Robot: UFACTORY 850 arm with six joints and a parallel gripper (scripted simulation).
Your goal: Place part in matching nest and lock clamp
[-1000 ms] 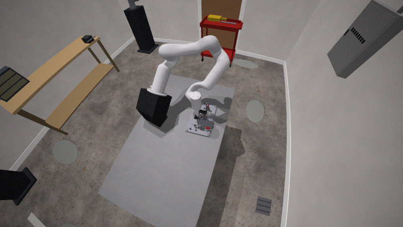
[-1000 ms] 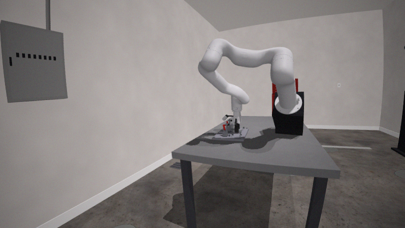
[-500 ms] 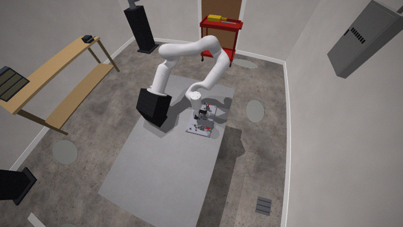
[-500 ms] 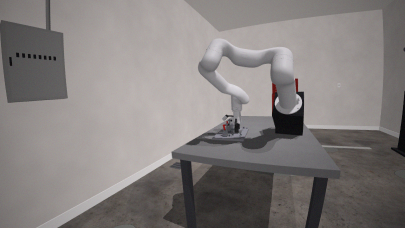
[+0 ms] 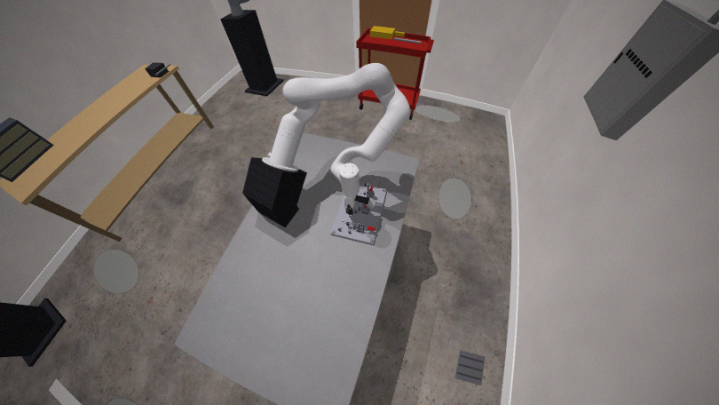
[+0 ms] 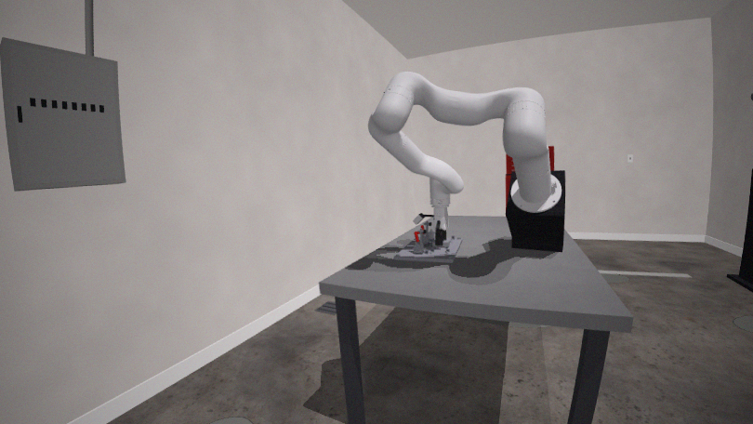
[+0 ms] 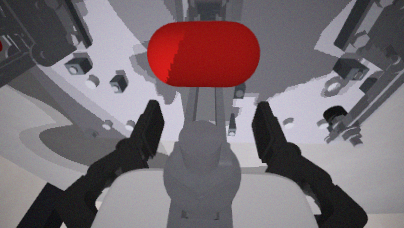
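The grey block part is 1 cm below my hand. Round my hand: grey fixture plate (4 cm ahead, 1 cm to the left, 4 cm below).
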